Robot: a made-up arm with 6 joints.
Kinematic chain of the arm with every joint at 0, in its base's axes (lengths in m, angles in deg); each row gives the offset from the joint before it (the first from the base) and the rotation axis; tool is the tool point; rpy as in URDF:
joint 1: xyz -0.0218 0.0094 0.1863 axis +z
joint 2: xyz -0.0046 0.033 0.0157 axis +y
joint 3: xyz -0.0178 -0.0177 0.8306 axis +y
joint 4: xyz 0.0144 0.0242 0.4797 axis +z
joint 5: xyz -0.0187 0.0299 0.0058 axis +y
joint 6: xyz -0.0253 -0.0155 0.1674 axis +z
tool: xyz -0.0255 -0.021 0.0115 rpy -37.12 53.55 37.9
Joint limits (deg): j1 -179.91..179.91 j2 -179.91..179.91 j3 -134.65..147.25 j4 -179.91..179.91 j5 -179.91..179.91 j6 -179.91..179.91
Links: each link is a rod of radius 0.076 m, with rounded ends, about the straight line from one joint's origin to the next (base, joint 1, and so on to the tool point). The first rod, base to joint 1, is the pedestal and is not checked.
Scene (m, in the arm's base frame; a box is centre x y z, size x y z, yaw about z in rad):
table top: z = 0
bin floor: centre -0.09 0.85 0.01 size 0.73 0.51 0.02 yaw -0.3
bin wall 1: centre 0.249 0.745 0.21 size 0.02 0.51 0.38 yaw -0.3
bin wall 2: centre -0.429 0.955 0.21 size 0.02 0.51 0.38 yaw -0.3
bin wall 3: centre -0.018 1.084 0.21 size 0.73 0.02 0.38 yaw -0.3
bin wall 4: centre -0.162 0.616 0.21 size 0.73 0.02 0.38 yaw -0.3
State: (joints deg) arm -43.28 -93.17 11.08 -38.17 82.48 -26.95
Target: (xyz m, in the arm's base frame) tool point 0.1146 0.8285 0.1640
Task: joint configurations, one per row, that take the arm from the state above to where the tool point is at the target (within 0.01 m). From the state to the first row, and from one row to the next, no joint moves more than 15 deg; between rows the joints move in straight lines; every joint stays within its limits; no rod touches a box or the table.
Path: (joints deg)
1: -29.64 -79.82 19.24 -35.45 82.26 -27.61
2: -15.99 -66.47 27.40 -32.72 82.03 -28.27
3: -2.35 -53.11 35.55 -30.00 81.81 -28.93
4: 11.30 -39.76 43.71 -27.28 81.59 -29.59
5: 24.94 -26.41 51.87 -24.55 81.36 -30.25
6: 38.59 -13.06 60.03 -21.83 81.14 -30.92
7: 52.23 0.29 68.19 -19.11 80.91 -31.58
8: 65.88 13.65 76.35 -16.38 80.69 -32.24
9: 79.52 27.00 84.50 -13.66 80.47 -32.90
10: 79.46 39.42 89.18 -13.40 79.93 -33.01
11: 79.40 51.83 93.85 -13.14 79.40 -33.11

